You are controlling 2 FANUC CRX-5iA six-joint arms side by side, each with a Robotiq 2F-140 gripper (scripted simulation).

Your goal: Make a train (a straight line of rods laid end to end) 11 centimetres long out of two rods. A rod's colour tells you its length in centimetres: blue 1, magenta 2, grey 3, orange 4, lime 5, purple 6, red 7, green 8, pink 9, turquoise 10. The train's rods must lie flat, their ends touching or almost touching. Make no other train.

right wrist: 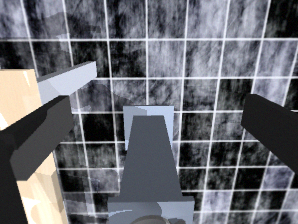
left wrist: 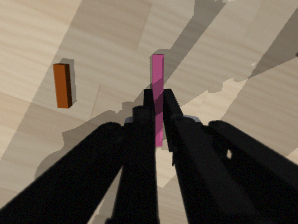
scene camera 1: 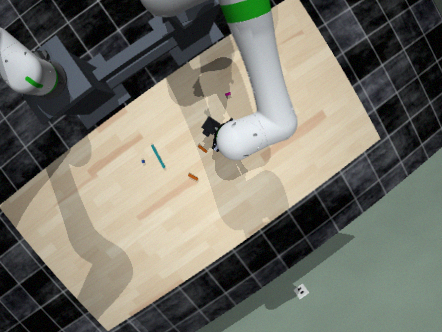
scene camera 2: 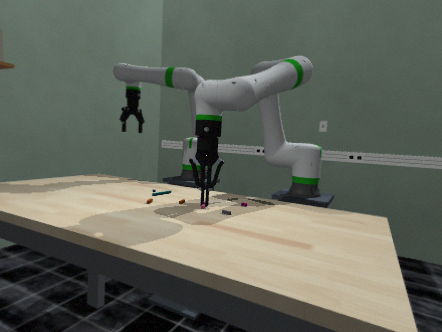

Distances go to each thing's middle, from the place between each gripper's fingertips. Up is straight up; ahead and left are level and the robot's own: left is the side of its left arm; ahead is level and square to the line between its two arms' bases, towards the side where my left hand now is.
My left gripper is now 30 mm above the pink rod (left wrist: 157,59).
Right now the pink rod is 540 mm ahead of my right hand, 930 mm to the left of it and 270 mm below it.
